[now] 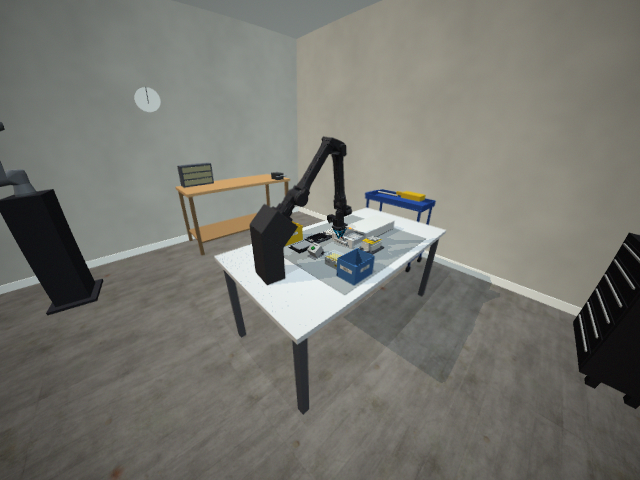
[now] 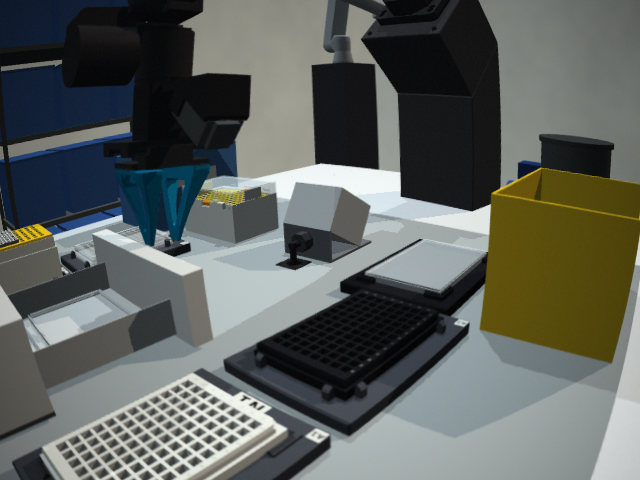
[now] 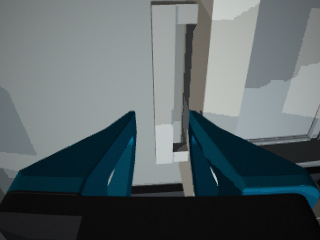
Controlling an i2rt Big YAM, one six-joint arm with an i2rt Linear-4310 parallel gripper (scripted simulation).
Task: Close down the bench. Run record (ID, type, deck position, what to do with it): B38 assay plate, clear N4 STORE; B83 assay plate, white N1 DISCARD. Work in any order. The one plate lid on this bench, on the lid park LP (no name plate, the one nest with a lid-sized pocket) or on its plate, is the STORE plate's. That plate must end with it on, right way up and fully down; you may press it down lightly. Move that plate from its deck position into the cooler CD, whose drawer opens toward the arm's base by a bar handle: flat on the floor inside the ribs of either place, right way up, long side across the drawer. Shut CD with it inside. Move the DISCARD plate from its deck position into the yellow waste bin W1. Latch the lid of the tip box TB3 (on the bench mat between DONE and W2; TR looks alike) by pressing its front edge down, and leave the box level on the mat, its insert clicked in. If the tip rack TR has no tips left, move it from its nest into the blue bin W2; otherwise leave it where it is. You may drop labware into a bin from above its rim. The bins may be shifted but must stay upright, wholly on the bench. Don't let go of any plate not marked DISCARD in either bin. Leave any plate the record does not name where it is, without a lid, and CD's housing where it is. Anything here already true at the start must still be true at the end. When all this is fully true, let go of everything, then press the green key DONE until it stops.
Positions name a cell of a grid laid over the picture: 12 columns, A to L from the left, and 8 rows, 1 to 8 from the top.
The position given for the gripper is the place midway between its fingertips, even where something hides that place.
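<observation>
A blue bin W2 (image 2: E3) is in the scene and can be seen in image 1 as well (image 1: G5), while in image 3 the blue bin W2 is out of frame. There is a yellow bin W1 (image 2: K5), and in image 3 the yellow bin W1 is out of frame. A white plate (image 2: D8) and a black plate (image 2: H6) are here too. The gripper (image 2: D5) also shows in image 3 (image 3: G5).
</observation>
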